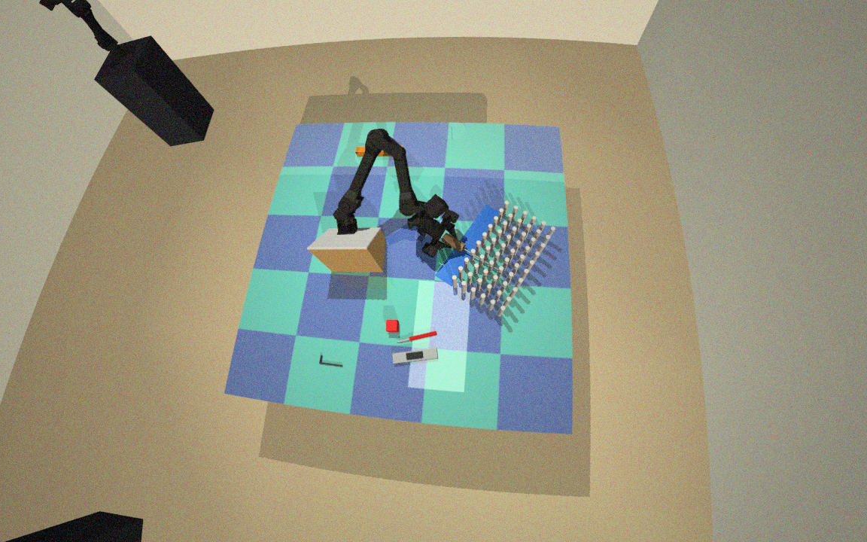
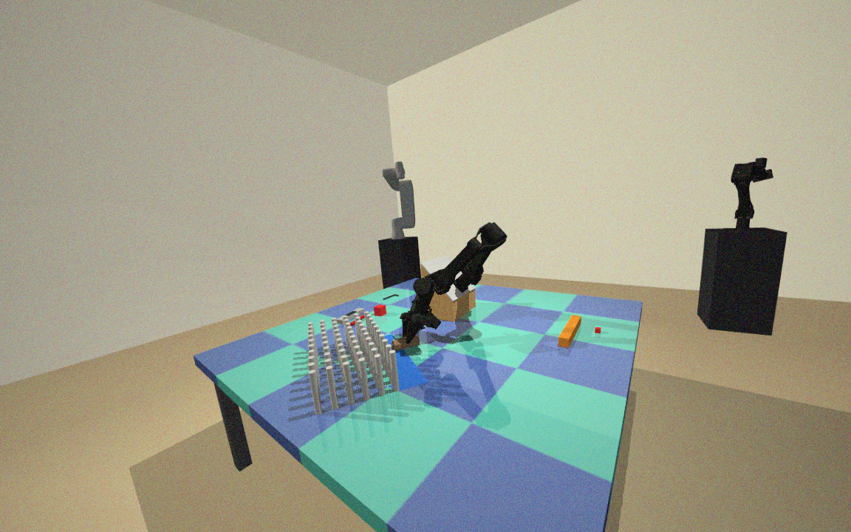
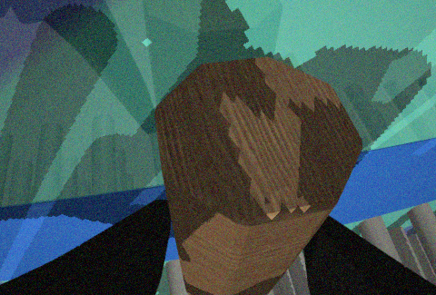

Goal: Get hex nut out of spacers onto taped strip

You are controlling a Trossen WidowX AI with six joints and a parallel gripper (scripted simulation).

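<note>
My gripper tip is 60 mm short of the blue taped strip and 20 mm above it. Also, from my gripper tip: grey bar: 160 mm behind, 430 mm to the right, 10 mm below; wooden-handled pick: 80 mm ahead, 60 mm to the right, 10 mm below; red-handled tool: 170 mm behind, 360 mm to the right, 10 mm below.
</note>
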